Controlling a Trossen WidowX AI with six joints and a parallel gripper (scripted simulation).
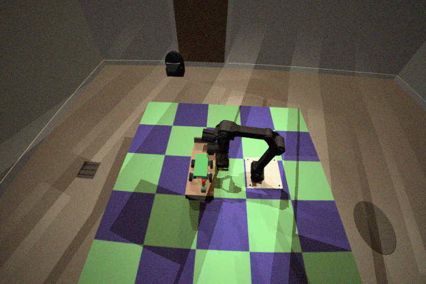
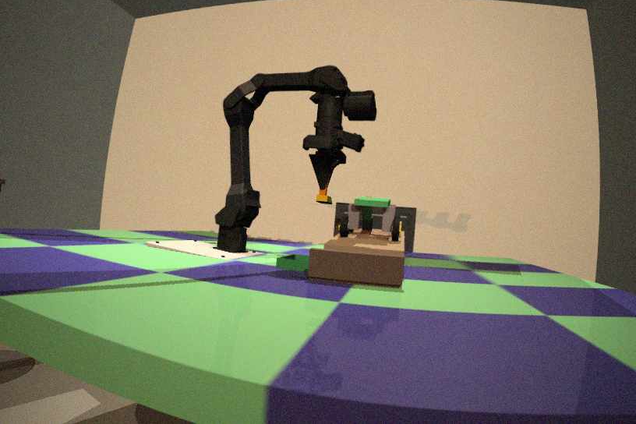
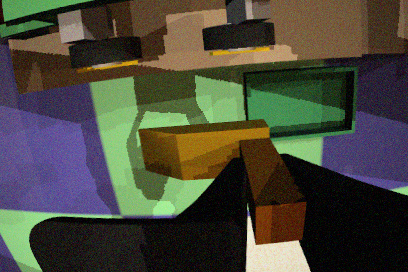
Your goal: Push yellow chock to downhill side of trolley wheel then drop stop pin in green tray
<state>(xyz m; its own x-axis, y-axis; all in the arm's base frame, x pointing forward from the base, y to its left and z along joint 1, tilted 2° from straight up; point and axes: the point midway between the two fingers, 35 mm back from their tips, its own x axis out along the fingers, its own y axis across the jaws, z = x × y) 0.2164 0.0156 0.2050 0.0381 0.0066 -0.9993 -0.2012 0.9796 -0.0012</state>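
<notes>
Right now the red-headed stop pin is 160 mm to the left of my gripper tip, 60 mm ahead of it and 40 mm below it. Round my gripper tip: yellow chock: 20 mm to the left, 10 mm below; then green tray: 170 mm below, 70 mm to the right; then trolley: 100 mm ahead, 60 mm to the left, 60 mm below.
</notes>
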